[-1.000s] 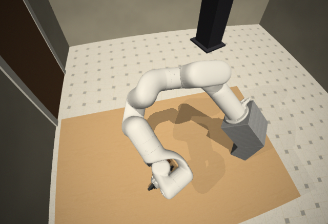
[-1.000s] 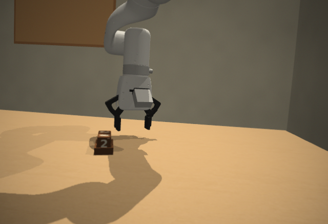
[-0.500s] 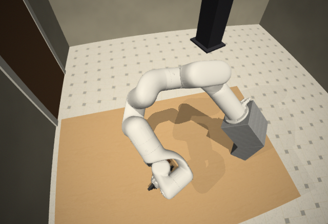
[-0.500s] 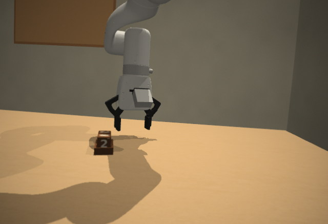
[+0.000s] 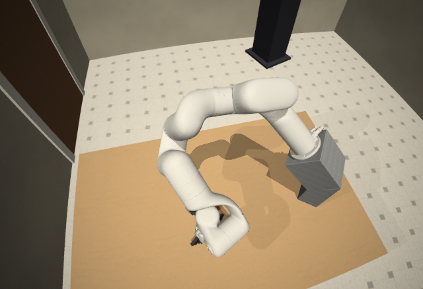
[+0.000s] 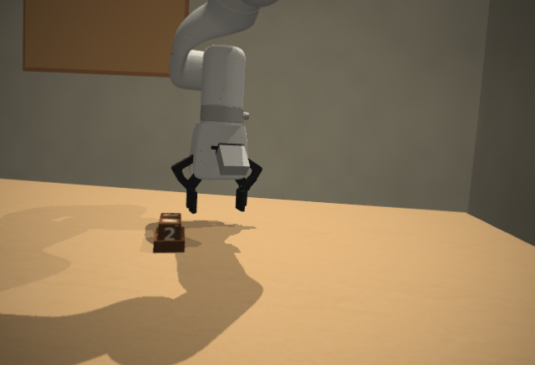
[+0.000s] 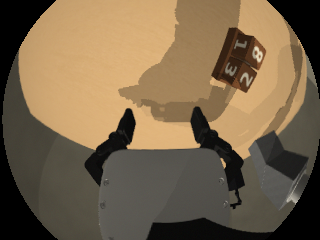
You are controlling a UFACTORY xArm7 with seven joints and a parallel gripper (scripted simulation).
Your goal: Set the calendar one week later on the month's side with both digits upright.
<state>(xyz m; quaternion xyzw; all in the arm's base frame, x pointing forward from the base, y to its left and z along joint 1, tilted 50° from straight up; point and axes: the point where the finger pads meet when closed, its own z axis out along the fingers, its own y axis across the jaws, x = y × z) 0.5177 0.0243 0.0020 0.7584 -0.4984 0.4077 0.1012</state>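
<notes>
The brown tray is 10 cm to the right of my hand, 8 cm behind it and 3 cm below it.
</notes>
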